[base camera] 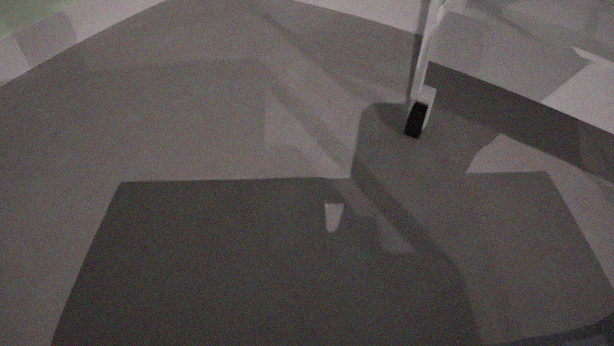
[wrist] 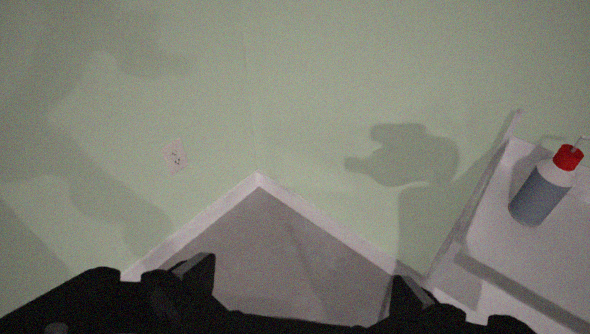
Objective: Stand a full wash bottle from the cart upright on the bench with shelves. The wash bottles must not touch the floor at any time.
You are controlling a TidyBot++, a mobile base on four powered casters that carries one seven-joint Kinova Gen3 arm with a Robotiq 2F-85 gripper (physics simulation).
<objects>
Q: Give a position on a white three-tier cart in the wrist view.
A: At 493, 265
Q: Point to a white three-tier cart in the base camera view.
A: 552, 59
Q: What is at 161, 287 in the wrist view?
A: The gripper.
</objects>
